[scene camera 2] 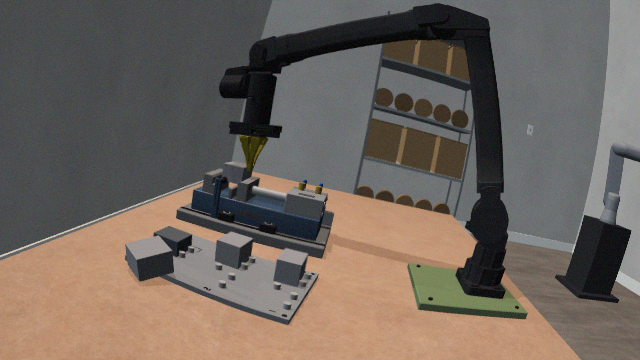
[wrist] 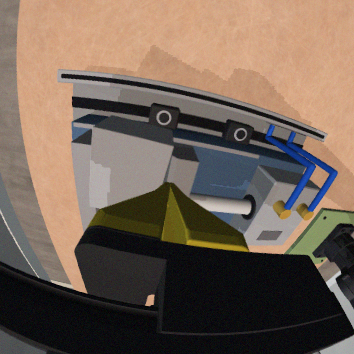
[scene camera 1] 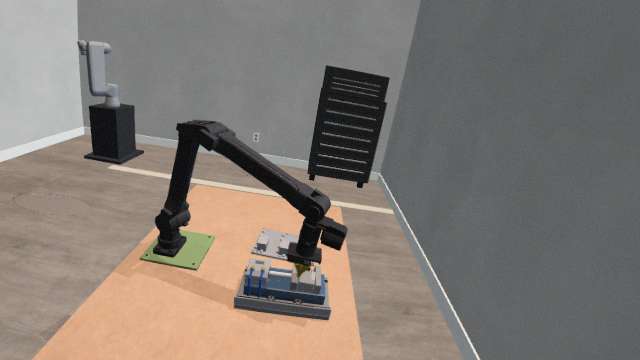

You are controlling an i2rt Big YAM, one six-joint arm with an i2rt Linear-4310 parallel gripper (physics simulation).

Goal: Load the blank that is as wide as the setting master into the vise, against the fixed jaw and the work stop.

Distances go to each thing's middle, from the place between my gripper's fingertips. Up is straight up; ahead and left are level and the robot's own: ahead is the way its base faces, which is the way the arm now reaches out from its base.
I see the vise bed [scene camera 2: 287, 223] 4 cm behind my hand, 3 cm to the left of it and 7 cm below it. From my hand the other things lie so: grey fixture plate [scene camera 2: 252, 291] 6 cm behind, 30 cm to the left, 10 cm below.
